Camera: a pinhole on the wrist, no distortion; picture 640 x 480 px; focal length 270.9 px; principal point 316.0 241.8 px. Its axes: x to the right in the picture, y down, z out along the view. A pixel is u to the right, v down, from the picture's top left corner.
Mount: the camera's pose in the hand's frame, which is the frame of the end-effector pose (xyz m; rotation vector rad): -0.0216 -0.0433 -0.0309 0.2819 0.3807 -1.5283
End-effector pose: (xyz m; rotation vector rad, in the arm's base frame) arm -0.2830 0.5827 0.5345 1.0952 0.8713 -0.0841
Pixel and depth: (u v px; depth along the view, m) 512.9 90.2 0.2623
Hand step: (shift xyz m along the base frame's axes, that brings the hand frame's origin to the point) -0.1750 -0.3233 -0.1214
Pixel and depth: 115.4 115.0 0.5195
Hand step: 0.2360 -0.5290 0.3205
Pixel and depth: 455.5 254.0 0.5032
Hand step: -0.0185 -0.4812 -0.3263
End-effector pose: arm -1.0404 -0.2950 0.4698 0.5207 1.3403 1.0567
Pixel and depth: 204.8 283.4 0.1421
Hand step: 0.1282 0.0160 -0.0184
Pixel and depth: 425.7 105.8 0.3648
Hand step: 0.3605 -0.2456 -0.1263
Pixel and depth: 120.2 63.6 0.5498
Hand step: 0.6285 -0.0888 0.3902
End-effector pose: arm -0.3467 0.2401 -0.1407 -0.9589 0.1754 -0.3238
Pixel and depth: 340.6 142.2 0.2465
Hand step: -0.0678 0.0908 0.2455
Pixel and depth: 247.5 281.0 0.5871
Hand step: 0.2275 0.3197 0.4364
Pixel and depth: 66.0 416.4 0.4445
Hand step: 0.4555 0.3883 0.1666
